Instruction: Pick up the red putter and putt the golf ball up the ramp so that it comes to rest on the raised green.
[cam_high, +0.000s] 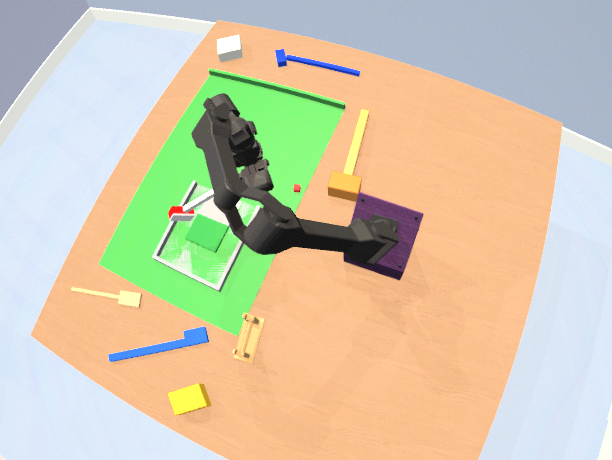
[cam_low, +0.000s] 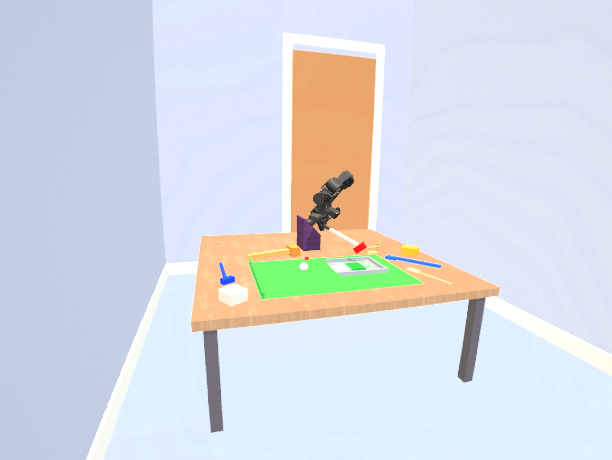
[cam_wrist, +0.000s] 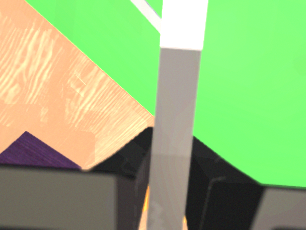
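Right now the red putter is 90 mm ahead of my gripper tip, 70 mm to the left of it and 10 mm below it. Round my gripper tip: white golf ball 110 mm ahead, 140 mm to the right, 150 mm below; then small red cube 60 mm behind, 60 mm to the right, 160 mm below; then green mat 170 mm ahead, 30 mm to the right, 170 mm below.
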